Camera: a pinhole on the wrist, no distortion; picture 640 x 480 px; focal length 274.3 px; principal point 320.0 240.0 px. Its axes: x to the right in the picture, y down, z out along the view. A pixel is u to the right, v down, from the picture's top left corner.
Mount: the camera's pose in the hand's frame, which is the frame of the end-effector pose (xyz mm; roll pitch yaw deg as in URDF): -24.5 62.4 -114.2 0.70 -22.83 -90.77
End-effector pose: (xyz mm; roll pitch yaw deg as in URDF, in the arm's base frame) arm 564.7 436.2 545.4 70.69 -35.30 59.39
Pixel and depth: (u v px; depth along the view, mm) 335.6 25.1 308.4
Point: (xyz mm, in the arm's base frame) 483.1 84.8 566.7
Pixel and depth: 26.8 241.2 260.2
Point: 332.3 283.2 860.9
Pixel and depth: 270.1 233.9 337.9
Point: 533.9 225.5 765.5
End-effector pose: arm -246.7 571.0 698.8 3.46 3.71 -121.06
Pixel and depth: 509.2 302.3 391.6
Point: -336.8 530.9 1044.0
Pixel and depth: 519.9 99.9 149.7
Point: -181.4 647.1 771.7
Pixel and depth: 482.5 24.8 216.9
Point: -131.0 721.5 846.5
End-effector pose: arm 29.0 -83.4 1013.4 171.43 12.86 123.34
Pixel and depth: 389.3 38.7 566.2
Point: 504.7 -405.2 693.0
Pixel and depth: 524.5 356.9 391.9
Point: -0.5 -41.6 625.7
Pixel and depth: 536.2 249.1 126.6
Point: 66.9 -94.7 981.5
